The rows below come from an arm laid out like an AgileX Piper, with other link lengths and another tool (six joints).
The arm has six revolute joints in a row. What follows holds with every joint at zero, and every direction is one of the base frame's.
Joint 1 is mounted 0.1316 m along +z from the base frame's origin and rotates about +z.
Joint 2 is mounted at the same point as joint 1 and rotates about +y.
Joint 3 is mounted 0.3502 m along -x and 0.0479 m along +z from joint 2 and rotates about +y.
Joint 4 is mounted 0.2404 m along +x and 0.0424 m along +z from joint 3 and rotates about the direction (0.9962, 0, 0.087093).
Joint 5 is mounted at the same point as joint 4 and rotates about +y.
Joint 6 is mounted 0.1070 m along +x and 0.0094 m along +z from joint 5 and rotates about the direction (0.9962, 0, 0.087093).
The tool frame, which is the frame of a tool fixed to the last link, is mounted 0.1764 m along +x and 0.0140 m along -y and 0.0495 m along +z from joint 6; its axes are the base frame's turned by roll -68.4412, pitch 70.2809 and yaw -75.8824 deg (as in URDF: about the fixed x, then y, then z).
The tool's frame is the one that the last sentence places.
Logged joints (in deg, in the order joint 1, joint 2, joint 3, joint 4, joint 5, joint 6), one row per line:
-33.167, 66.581, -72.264, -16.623, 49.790, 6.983
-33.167, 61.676, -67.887, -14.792, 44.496, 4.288
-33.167, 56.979, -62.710, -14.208, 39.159, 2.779
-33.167, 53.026, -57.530, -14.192, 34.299, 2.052
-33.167, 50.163, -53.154, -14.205, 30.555, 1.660
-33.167, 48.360, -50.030, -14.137, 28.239, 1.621
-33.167, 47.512, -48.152, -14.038, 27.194, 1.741
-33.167, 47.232, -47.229, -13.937, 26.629, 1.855
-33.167, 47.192, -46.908, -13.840, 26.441, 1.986
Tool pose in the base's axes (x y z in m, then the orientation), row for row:
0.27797, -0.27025, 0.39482, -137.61, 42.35, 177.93
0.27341, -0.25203, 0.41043, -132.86, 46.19, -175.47
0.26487, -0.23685, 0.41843, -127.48, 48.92, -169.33
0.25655, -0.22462, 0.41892, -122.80, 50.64, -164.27
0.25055, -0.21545, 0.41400, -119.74, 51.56, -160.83
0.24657, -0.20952, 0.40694, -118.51, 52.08, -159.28
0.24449, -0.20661, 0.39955, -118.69, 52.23, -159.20
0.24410, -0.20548, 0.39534, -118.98, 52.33, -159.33
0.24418, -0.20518, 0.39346, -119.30, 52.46, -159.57
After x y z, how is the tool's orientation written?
As angles about the fixed x, y, z axes (roll, pitch, yaw), in degrees.
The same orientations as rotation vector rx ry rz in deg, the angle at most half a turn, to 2 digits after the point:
21.91, 129.87, -51.41
18.11, 124.53, -51.85
15.39, 119.88, -52.94
13.46, 116.33, -53.90
12.15, 114.14, -54.36
11.58, 113.14, -54.31
11.49, 113.11, -53.98
11.52, 113.18, -53.72
11.66, 113.24, -53.47

